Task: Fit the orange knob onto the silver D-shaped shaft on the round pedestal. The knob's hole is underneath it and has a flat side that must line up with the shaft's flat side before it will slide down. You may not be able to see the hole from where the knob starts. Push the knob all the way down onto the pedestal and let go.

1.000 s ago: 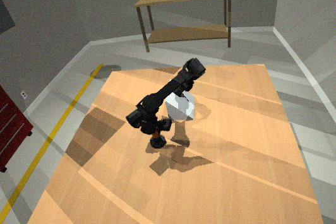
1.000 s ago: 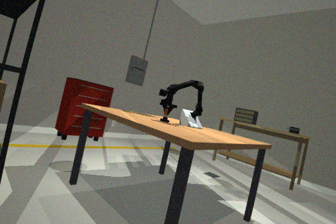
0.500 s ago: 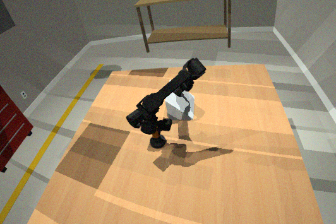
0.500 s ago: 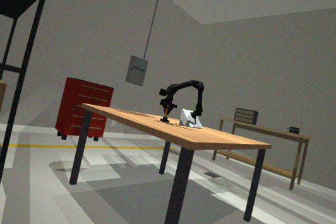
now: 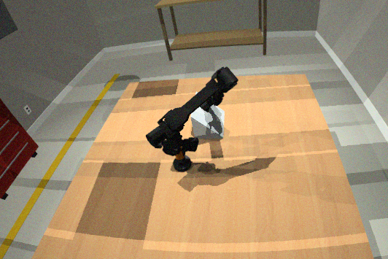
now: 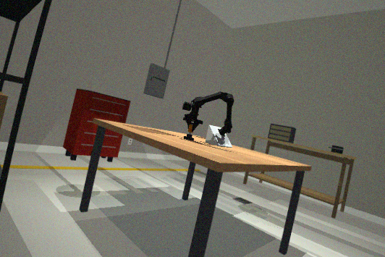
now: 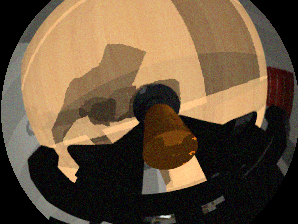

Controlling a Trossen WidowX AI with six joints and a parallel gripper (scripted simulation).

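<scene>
Right now the orange knob is 30 mm above my gripper tip. From my gripper tip the other things lie so: dark round pedestal (40 mm below).
</scene>
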